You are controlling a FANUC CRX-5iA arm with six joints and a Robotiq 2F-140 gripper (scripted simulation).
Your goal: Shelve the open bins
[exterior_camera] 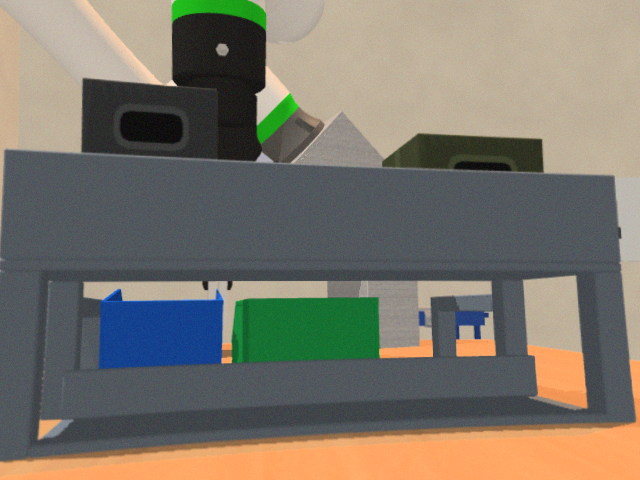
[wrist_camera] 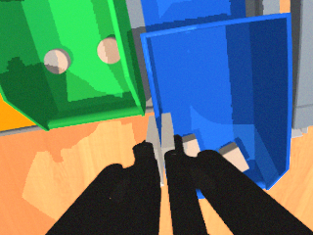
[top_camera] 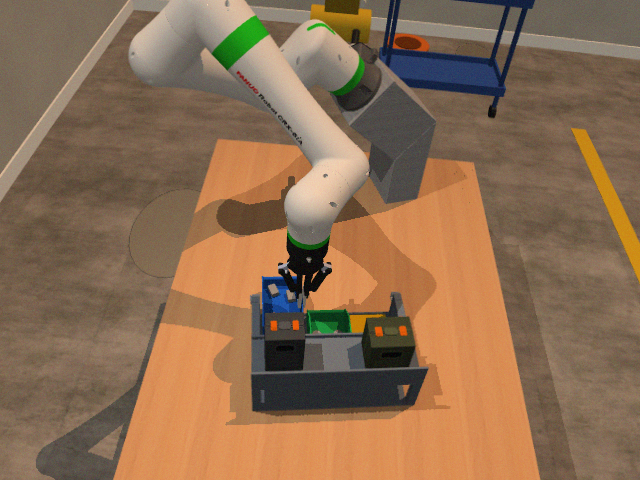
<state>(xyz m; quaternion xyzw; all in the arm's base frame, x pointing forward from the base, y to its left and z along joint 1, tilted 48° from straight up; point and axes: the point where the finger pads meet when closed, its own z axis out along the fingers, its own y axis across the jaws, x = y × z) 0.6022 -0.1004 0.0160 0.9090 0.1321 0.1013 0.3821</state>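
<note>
My hand is 5 cm to the left of the blue bin and 4 cm above it. Also, from my hand: black box: 19 cm ahead, 7 cm above, 2 cm to the right; then olive box: 21 cm to the left, 15 cm ahead, 6 cm above; then green bin: 8 cm to the left, 7 cm ahead, 5 cm below.
</note>
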